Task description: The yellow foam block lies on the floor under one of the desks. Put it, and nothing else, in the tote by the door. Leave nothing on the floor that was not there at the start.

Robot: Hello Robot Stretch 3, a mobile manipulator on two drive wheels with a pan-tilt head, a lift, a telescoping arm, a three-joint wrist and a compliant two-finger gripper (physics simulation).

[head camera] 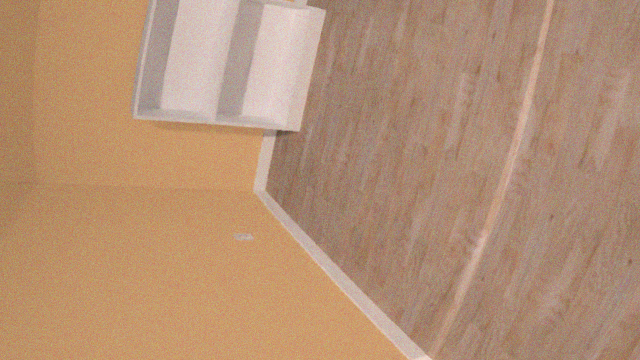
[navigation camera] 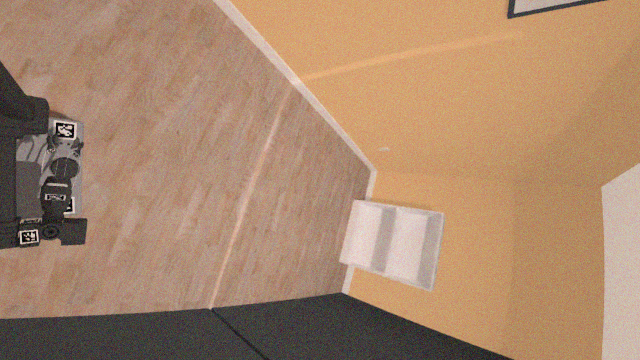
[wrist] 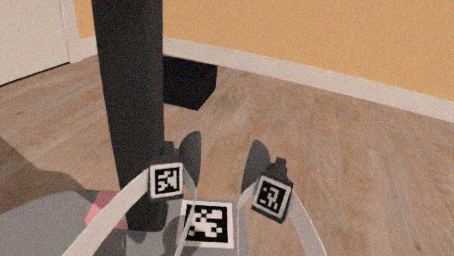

Labels:
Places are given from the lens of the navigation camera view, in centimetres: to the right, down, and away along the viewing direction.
my gripper [navigation camera: 67, 135]: -78, -14, 56
white bookcase [navigation camera: 368, 235]: 63, 72, 275
orange wall [navigation camera: 510, 127]: 140, -39, 142
The marked spots on the orange wall and the white bookcase are 190 cm apart.

